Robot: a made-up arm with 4 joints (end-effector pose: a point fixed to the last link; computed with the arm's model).
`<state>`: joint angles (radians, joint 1 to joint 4).
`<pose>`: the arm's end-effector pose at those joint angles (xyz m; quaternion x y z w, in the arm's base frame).
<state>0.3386 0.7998 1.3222 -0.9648</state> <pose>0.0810 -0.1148 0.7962 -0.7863 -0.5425 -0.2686 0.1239</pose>
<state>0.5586 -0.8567 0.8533 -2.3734</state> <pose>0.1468 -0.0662 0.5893 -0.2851 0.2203 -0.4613 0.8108</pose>
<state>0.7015 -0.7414 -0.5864 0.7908</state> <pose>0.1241 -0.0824 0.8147 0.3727 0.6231 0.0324 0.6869</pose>
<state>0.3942 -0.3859 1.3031 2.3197</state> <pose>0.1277 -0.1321 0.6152 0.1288 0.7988 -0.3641 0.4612</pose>
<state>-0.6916 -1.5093 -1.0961 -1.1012</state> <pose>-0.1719 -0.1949 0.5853 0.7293 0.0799 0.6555 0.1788</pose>
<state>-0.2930 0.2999 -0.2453 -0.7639</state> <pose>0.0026 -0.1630 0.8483 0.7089 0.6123 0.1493 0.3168</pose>
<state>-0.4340 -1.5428 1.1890 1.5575</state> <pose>0.0099 -0.0379 0.4345 -0.6745 -0.6561 -0.3035 0.1501</pose>
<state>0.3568 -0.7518 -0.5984 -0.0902</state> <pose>0.0883 -0.1657 0.7725 0.5635 0.6828 0.2665 0.3811</pose>
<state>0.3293 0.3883 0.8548 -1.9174</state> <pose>0.1076 -0.1137 0.7901 -0.6145 -0.3553 -0.5667 0.4183</pose>
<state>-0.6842 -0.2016 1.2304 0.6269</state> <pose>-0.1465 -0.2320 0.5388 -0.8783 -0.4345 -0.0533 0.1922</pose>
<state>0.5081 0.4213 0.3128 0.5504</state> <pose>0.1002 -0.0339 0.8958 0.3514 0.6632 -0.1870 0.6338</pose>
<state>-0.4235 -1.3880 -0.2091 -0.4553</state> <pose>-0.0665 -0.2190 0.5050 -0.7802 -0.2104 -0.5805 0.1002</pose>
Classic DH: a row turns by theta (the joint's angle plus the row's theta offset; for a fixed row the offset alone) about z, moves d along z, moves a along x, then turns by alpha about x. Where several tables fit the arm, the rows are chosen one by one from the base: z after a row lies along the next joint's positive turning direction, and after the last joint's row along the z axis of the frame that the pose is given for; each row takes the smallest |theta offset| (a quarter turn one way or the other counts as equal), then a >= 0, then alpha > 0; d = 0 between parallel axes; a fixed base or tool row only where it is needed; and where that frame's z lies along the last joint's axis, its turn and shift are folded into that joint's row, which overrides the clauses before.
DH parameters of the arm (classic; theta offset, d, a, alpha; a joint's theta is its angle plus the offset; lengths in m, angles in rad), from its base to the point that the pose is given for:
base (fixed): -1.114 0.4544 -0.0741 0.3449
joint 1: -0.4812 0.2363 0.0444 1.2625
joint 2: -1.1343 -0.2401 -0.0195 2.6221
joint 3: -0.3017 -0.3455 -0.0361 -2.4404
joint 4: 1.5313 -0.2222 0.0182 1.9756
tool (fixed): 3.0996 0.0093 0 0

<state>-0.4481 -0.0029 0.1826 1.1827</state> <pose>-0.0533 -0.2622 0.7705 0.5868 0.4782 -0.4920 0.4300</pose>
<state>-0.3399 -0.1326 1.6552 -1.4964</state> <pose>-0.0540 -0.1676 0.5519 -0.5112 0.2500 -0.5719 0.5908</pose>
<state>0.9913 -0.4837 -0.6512 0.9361</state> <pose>0.0904 0.0234 0.8745 0.1713 0.5088 0.0510 0.8421</pose>
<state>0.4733 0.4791 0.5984 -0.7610</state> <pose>0.1143 -0.0674 0.8494 0.6090 0.7583 0.2142 0.0906</pose>
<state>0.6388 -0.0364 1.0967 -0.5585</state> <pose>0.1576 -0.0942 0.6996 -0.6272 -0.6980 -0.2064 0.2770</pose>
